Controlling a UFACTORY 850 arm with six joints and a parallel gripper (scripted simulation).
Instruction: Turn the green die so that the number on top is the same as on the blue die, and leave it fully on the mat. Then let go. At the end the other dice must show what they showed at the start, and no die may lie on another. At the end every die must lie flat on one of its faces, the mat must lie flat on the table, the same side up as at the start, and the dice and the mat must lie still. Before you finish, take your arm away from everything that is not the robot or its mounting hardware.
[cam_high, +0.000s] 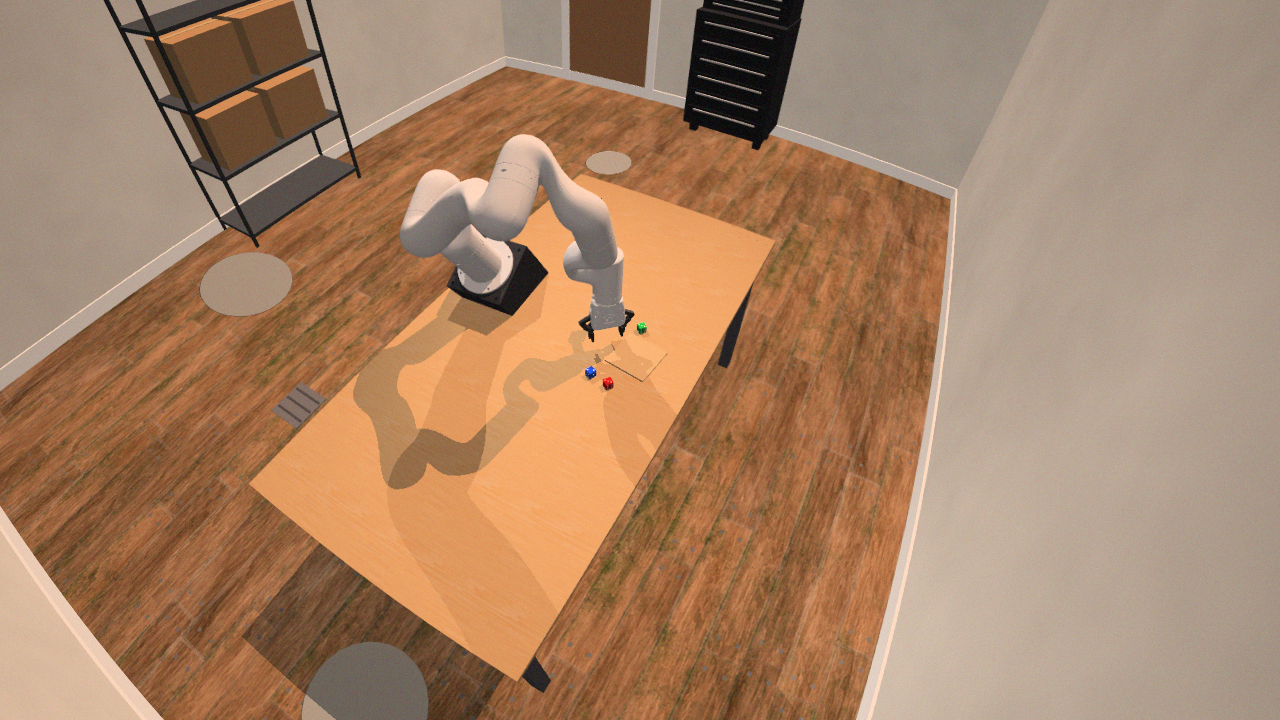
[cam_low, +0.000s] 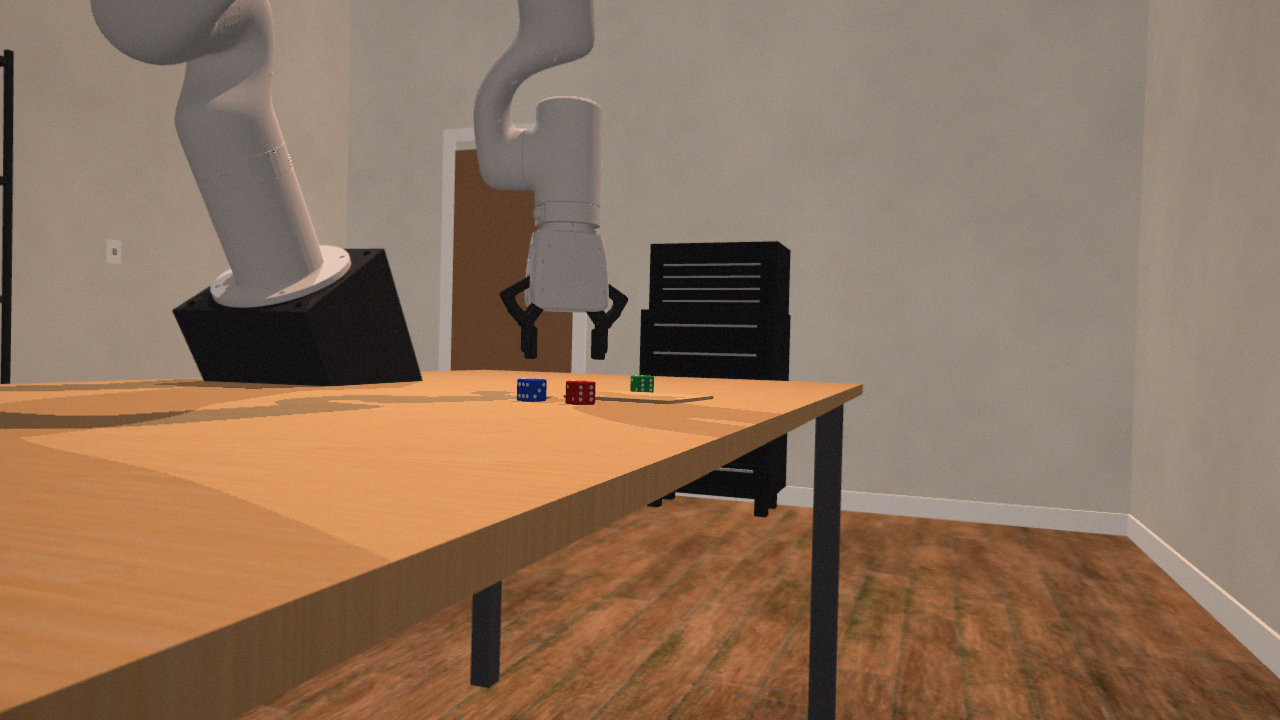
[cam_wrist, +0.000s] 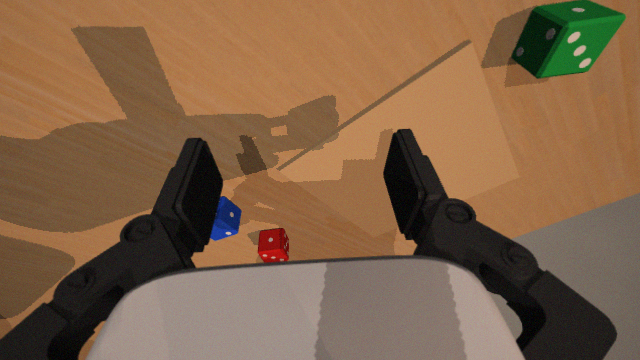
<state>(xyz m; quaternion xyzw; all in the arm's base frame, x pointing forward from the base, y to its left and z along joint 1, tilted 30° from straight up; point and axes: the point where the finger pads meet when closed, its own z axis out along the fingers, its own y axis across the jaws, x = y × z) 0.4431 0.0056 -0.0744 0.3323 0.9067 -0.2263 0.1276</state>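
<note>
My hand is 60 mm short of the green die, 120 mm to the right of it and 40 mm above it. Round my hand: blue die 20 mm ahead, 120 mm to the right, 40 mm below; red die 90 mm ahead, 130 mm to the right, 40 mm below; tan mat 100 mm ahead, 20 mm to the left, 50 mm below.
</note>
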